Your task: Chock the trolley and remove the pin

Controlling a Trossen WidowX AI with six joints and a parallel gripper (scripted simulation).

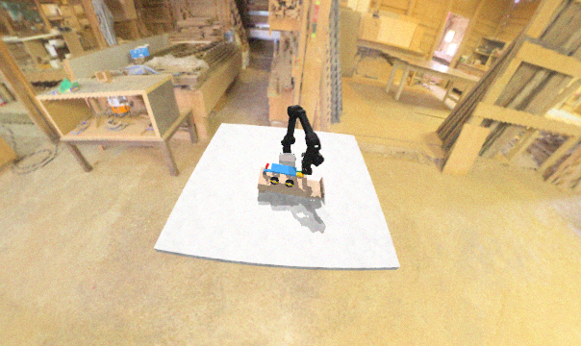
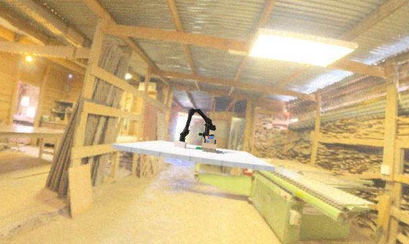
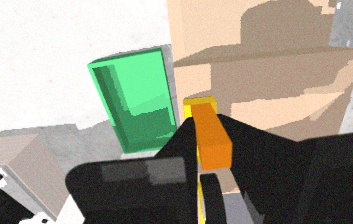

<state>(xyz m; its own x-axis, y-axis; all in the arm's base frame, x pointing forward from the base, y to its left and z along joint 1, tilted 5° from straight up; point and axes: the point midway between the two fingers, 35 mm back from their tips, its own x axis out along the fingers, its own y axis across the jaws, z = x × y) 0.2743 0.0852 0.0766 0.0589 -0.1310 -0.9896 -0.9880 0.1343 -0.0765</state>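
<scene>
My gripper tip is 10 mm short of the red-headed stop pin, 240 mm to the left of it and 40 mm below it. The rest, counted from my gripper tip: ramp: 40 mm ahead, 130 mm to the right, 40 mm below; then yellow chock: 20 mm to the right, 10 mm below; then green tray: 60 mm behind, 20 mm to the right, 100 mm below.
</scene>
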